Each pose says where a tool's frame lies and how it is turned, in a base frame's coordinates. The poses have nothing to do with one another.
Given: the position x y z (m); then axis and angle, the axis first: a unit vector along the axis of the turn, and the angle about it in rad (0 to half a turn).
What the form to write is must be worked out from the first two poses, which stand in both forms.
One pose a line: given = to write
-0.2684 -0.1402 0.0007 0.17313 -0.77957 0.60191 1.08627 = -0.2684 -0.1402 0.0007 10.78 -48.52 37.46
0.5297 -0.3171 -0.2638 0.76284 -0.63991 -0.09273 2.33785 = 0.5297 -0.3171 -0.2638 102.18 -85.71 -12.42
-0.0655 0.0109 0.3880 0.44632 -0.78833 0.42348 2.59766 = -0.0655 0.0109 0.3880 66.43 -117.33 63.03
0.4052 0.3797 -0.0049 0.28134 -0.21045 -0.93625 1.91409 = 0.4052 0.3797 -0.0049 30.85 -23.08 -102.68
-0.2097 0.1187 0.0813 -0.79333 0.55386 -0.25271 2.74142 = -0.2097 0.1187 0.0813 -124.61 87.00 -39.69
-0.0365 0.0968 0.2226 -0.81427 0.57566 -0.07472 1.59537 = -0.0365 0.0968 0.2226 -74.43 52.62 -6.83
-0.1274 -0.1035 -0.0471 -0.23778 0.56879 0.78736 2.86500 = -0.1274 -0.1035 -0.0471 -39.03 93.37 129.25
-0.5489 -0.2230 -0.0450 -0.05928 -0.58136 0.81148 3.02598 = -0.5489 -0.2230 -0.0450 -10.28 -100.79 140.69
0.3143 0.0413 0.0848 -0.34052 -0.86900 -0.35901 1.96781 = 0.3143 0.0413 0.0848 -38.39 -97.98 -40.48
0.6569 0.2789 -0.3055 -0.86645 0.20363 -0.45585 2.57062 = 0.6569 0.2789 -0.3055 -127.62 29.99 -67.14
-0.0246 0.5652 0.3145 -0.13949 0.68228 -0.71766 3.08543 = -0.0246 0.5652 0.3145 -24.66 120.61 -126.87
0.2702 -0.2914 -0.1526 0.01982 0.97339 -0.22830 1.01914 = 0.2702 -0.2914 -0.1526 1.16 56.84 -13.33
